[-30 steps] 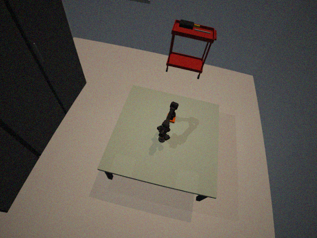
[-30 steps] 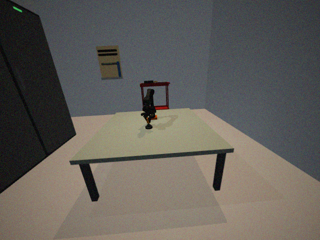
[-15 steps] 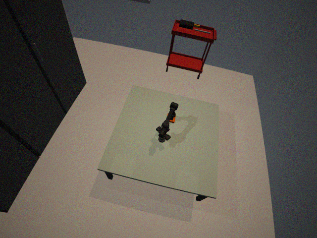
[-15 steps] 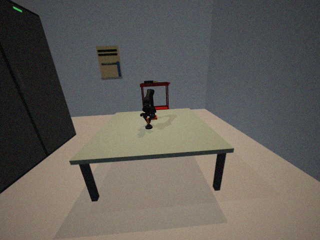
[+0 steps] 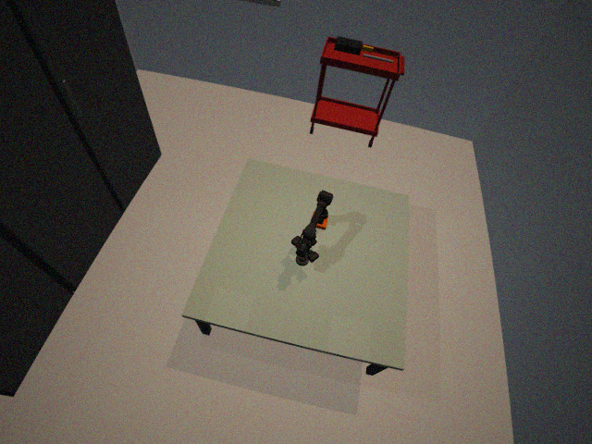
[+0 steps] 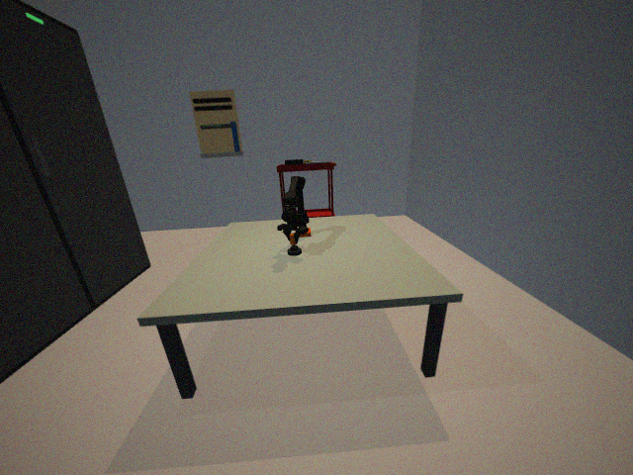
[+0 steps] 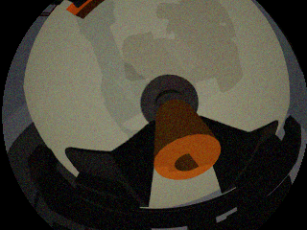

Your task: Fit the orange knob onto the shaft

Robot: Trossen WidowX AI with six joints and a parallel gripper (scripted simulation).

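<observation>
Now: gripper tip 2 cm below the orange knob. Also, from my gripper tip: round pedestal (4 cm below).
</observation>
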